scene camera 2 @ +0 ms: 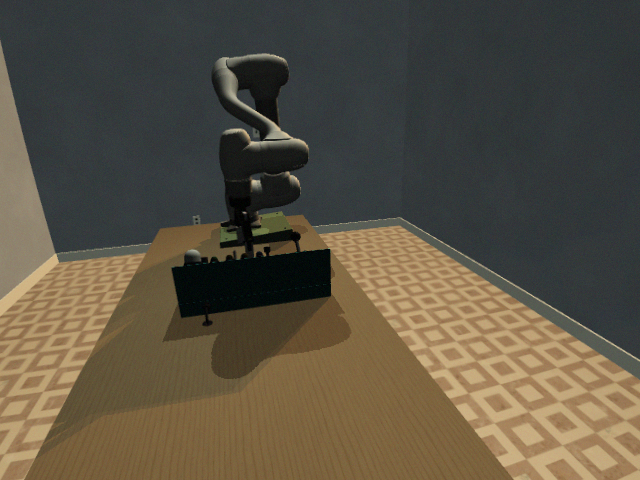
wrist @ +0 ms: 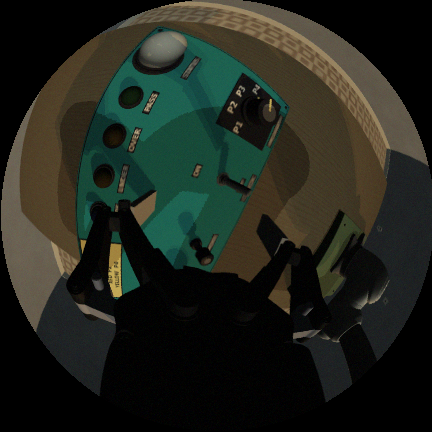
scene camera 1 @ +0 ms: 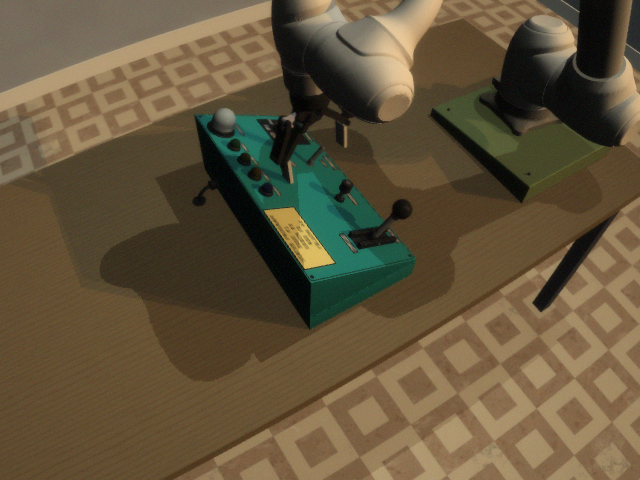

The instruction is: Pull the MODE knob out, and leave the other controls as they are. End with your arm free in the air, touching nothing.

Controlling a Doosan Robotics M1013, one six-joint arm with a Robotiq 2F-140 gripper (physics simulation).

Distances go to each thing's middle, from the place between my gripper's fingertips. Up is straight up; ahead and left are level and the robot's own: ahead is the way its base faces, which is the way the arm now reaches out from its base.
Scene:
The teal sloped console [wrist: 169, 119] is 70 mm ahead of my hand, 30 mm to the left of it and 40 mm below it.

